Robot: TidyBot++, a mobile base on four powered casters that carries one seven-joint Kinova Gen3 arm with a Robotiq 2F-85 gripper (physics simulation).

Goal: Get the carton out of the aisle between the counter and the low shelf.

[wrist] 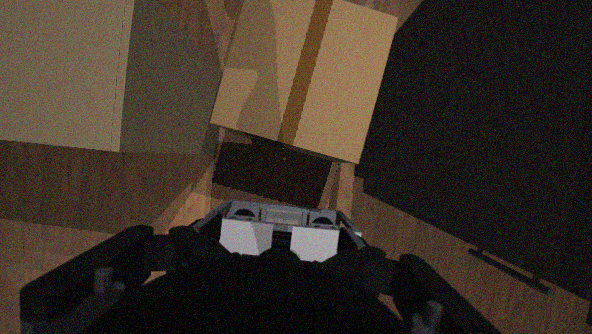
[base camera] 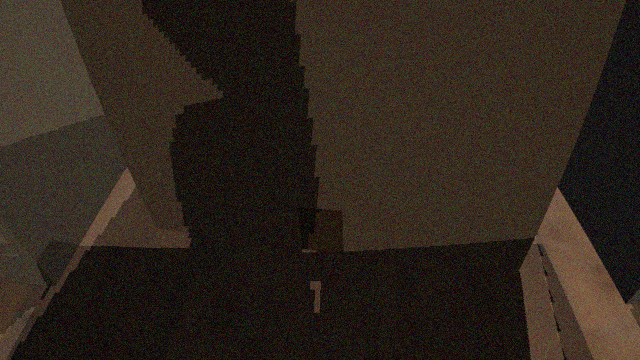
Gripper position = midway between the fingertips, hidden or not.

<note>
In view: the gripper (wrist: 280, 233), a carton (wrist: 308, 83), a counter (base camera: 593, 184) and a low shelf (wrist: 122, 83).
The counter also shows in the wrist view (wrist: 474, 131).
</note>
